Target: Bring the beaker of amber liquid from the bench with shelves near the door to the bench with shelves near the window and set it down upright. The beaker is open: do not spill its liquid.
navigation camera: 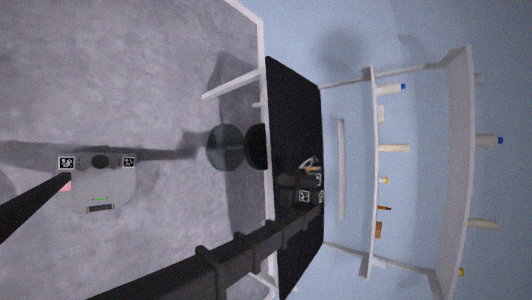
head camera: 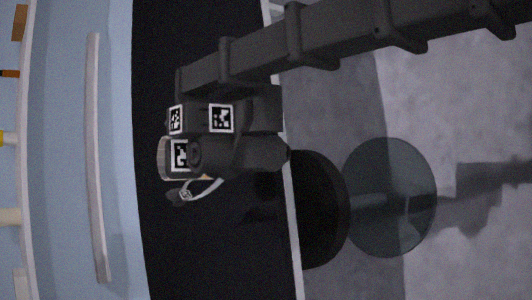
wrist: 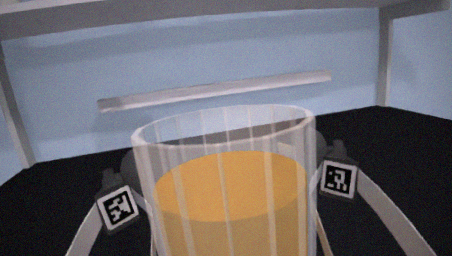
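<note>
The beaker of amber liquid [head camera: 163,159] [navigation camera: 311,169] [wrist: 232,187] is upright, its liquid level well below the open rim in the wrist view. My gripper [head camera: 174,161] [wrist: 224,157] is shut on the beaker, one fingertip on each side of the glass. In the head view the wrist hides most of the beaker and one finger. Gripper and beaker are over the black top of a bench with shelves [head camera: 200,260] [navigation camera: 295,110] [wrist: 410,145]. The beaker's base is hidden, so I cannot tell whether it touches the top. Neither door nor window shows.
A pale rail [head camera: 93,150] [navigation camera: 341,170] [wrist: 215,91] runs along the wall behind the bench. A shelf [navigation camera: 374,165] [wrist: 200,19] above carries bottles and small boxes. A dark round seat [head camera: 320,215] and a grey-green disc [head camera: 390,235] [navigation camera: 220,160] are at the bench's front edge.
</note>
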